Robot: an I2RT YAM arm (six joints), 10 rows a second.
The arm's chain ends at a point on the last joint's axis. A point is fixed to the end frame.
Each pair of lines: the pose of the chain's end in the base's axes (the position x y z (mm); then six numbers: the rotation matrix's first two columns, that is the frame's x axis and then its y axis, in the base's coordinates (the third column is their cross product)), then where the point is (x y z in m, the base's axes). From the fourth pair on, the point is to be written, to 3 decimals.
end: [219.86 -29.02 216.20 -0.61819 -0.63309 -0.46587 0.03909 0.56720 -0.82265]
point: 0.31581 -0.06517 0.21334
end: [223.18 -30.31 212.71 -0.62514 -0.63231 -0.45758 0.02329 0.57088 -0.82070]
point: 0.31914 -0.06625 0.20798
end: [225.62 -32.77 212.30 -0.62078 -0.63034 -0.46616 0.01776 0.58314 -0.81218]
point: 0.32185 -0.06788 0.20693
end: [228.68 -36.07 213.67 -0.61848 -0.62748 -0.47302 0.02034 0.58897 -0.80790]
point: 0.325 -0.071 0.208
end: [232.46 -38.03 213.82 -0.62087 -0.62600 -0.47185 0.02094 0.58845 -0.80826]
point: 0.329 -0.073 0.208
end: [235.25 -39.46 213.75 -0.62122 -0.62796 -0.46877 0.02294 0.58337 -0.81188]
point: 0.331 -0.075 0.209
